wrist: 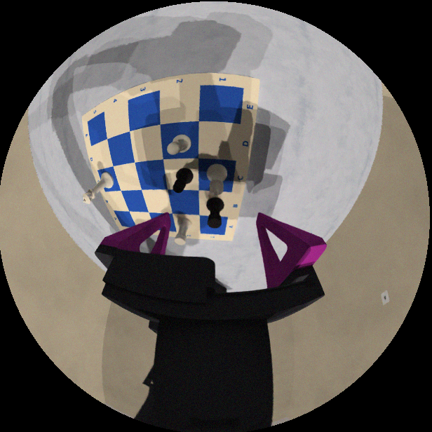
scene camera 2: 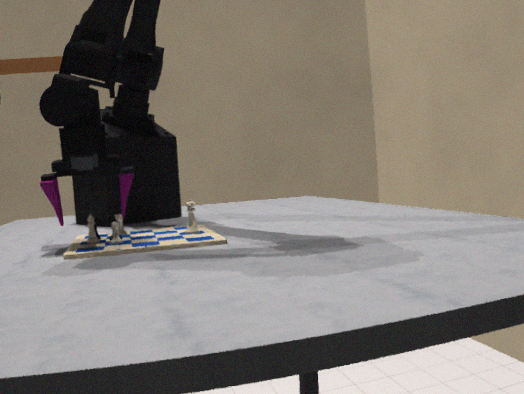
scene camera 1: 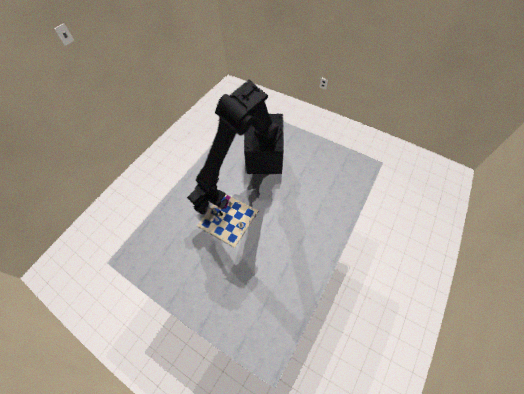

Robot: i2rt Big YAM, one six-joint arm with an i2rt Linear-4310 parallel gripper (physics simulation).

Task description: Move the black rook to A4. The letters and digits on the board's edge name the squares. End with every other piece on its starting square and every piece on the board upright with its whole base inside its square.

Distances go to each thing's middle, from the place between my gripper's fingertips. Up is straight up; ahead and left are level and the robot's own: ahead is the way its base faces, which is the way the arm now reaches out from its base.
Right now the chessboard (scene camera 1: 227,229) is 3 cm ahead of my hand, 8 cm to the left of it and 3 cm below it.
